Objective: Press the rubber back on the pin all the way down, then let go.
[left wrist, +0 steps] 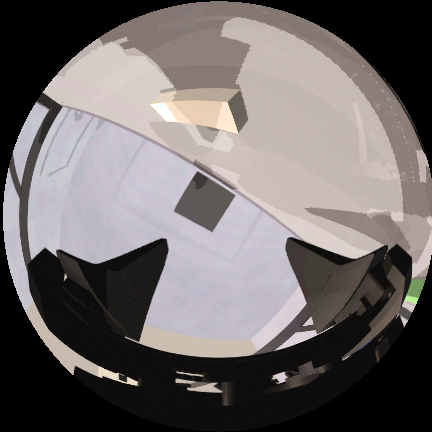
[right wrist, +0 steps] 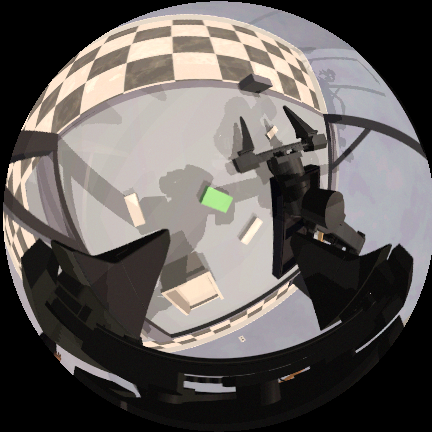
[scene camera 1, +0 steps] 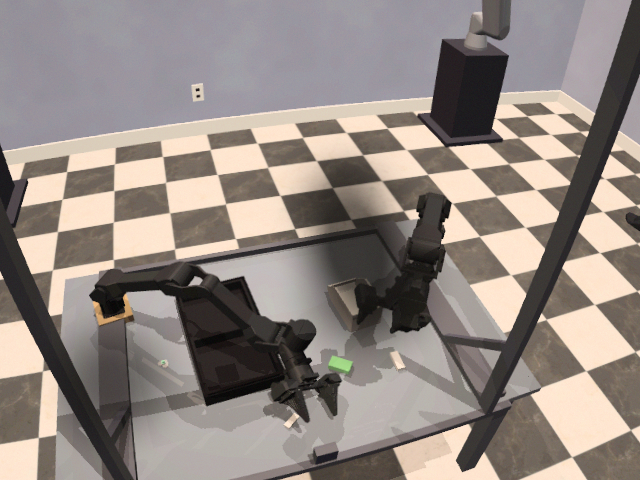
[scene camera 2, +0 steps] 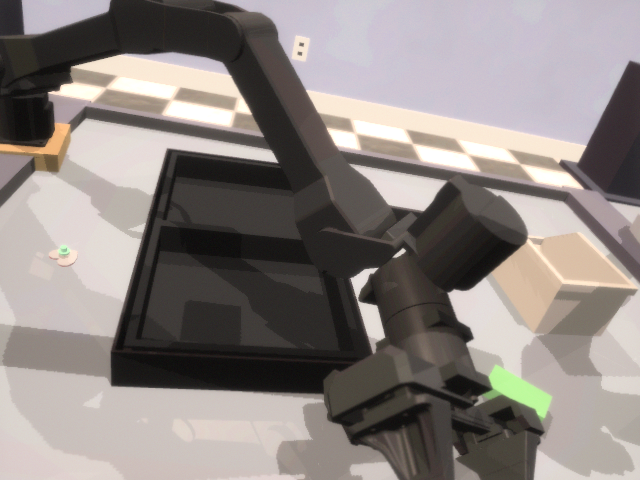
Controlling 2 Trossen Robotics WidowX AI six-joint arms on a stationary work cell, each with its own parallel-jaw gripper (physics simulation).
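Seen in the pictures: left gripper, between the fingertips: (left wrist: 228, 244) (right wrist: 262, 109) (scene camera 1: 322, 418); right gripper, between the fingertips: (right wrist: 233, 237) (scene camera 1: 374, 327); left arm's base, origin of its link: (scene camera 1: 112, 308) (scene camera 2: 22, 135).
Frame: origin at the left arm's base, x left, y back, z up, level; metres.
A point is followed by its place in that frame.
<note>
The pin (scene camera 1: 163, 364) @(x -0.237, y -0.083, z -0.022 m) (scene camera 2: 66, 258) @(x -0.237, y -0.087, z -0.023 m) lies on the table left of the black tray, a small pinkish-white shape. Its small green rubber back (scene camera 1: 163, 362) @(x -0.237, y -0.084, z -0.014 m) (scene camera 2: 63, 250) @(x -0.236, y -0.084, z -0.014 m) sits upright on it; how far down it sits is too small to tell. My left gripper (scene camera 1: 320, 415) @(x -0.583, y -0.365, z 0.026 m) (left wrist: 228, 244) @(x -0.583, y -0.365, z 0.026 m) (right wrist: 262, 109) @(x -0.583, y -0.365, z 0.026 m) is open and empty, above the table near a small pale block (scene camera 1: 291, 421) @(x -0.535, y -0.310, z -0.017 m) (left wrist: 200, 110) (right wrist: 272, 132) @(x -0.530, y -0.312, z -0.016 m), far from the pin. In scene camera 2 its fingertips are cut off. My right gripper (scene camera 1: 382, 316) (right wrist: 233, 237) @(x -0.488, y -0.548, z 0.154 m) is open and empty, raised near the beige box.
A black two-part tray (scene camera 1: 242, 390) @(x -0.413, y -0.237, z -0.001 m) (scene camera 2: 222, 372) @(x -0.412, y -0.227, z -0.003 m) lies between the pin and my left gripper. A green block (scene camera 1: 340, 364) @(x -0.444, y -0.495, z -0.011 m) (scene camera 2: 522, 391) @(x -0.443, y -0.500, z -0.010 m) (right wrist: 217, 199) @(x -0.442, y -0.497, z -0.010 m), another pale block (scene camera 1: 397, 360) @(x -0.500, y -0.636, z -0.014 m) (right wrist: 135, 209) @(x -0.498, y -0.635, z -0.013 m) and a beige box (scene camera 1: 338, 304) @(x -0.269, y -0.588, z 0.005 m) (scene camera 2: 576, 310) @(x -0.357, y -0.619, z 0.012 m) stand farther right in scene camera 1.
</note>
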